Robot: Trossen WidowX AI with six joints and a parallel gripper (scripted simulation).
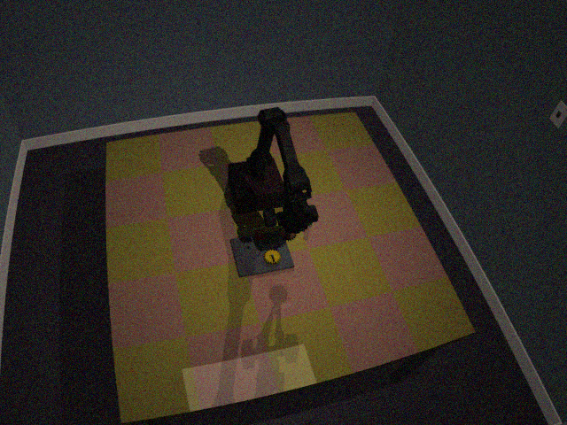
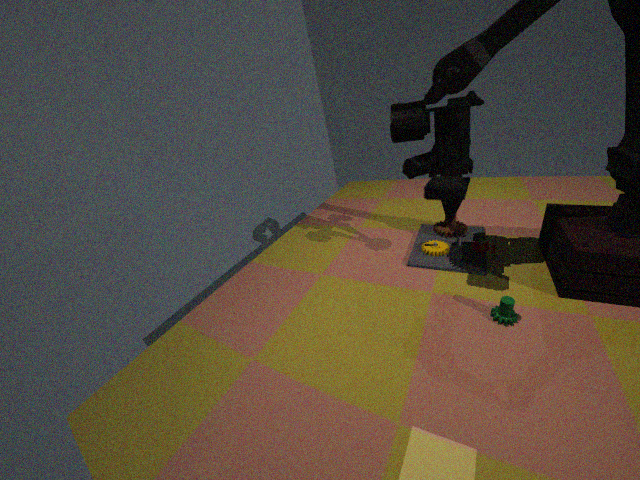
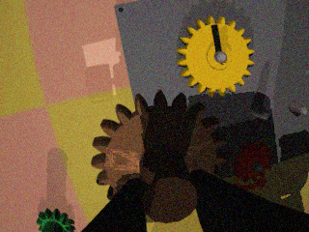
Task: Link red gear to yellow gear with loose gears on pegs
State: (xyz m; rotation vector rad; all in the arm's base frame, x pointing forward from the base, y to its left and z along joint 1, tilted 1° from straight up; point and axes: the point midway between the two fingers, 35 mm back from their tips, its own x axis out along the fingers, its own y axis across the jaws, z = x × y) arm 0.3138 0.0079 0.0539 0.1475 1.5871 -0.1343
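Right now the grey board is 12 cm below my gripper tip and 9 cm to the right of it. Round my gripper tip: brown gear (1 cm below); yellow gear (11 cm below, 6 cm to the right, 3 cm ahead); red gear (11 cm below, 8 cm to the right, 8 cm behind).
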